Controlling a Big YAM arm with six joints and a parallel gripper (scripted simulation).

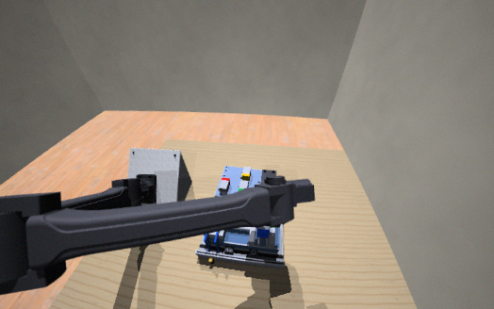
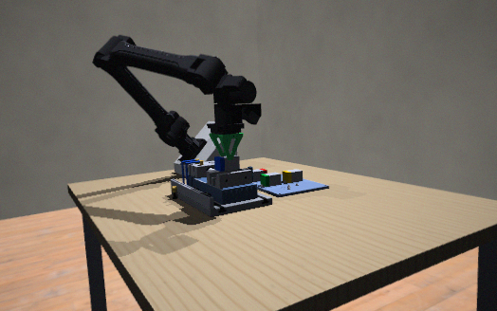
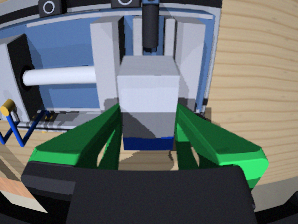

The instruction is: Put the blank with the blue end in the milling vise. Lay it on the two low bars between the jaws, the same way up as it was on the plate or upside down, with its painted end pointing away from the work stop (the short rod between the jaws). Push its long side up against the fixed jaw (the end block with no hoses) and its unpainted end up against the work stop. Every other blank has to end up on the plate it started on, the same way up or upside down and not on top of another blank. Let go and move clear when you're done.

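Now: the blue-ended blank 20 mm below my hand. From my hand the other things lie so: dark work stop rod (50 mm to the left, 50 mm below); then green-ended blank (80 mm behind, 210 mm to the left, 110 mm below); then vise (70 mm behind, 10 mm to the left, 100 mm below).
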